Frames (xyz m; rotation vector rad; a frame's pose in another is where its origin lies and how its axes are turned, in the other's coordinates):
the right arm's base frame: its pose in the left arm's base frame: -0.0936 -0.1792 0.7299 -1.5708 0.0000 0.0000
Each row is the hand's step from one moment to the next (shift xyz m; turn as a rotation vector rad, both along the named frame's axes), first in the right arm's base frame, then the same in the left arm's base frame.
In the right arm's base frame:
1: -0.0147 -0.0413 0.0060 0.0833 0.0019 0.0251
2: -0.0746 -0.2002 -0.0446 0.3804 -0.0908 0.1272
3: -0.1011 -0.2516 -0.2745 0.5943 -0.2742 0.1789
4: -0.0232 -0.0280 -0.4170 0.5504 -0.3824 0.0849
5: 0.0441 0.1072 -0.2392 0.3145 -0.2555 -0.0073
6: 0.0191 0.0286 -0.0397 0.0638 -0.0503 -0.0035
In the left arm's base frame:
1: -0.0147 0.0060 0.0413 0.0833 0.0251 -0.0019
2: -0.0746 -0.0446 0.2002 0.3804 0.1272 0.0908
3: -0.1011 -0.2745 0.2516 0.5943 0.1789 0.2742
4: -0.0232 -0.4170 0.0280 0.5504 0.0849 0.3824
5: 0.0441 -0.2392 -0.1072 0.3145 -0.0073 0.2555
6: 0.0191 -0.0397 -0.0286 0.0638 -0.0035 0.0503

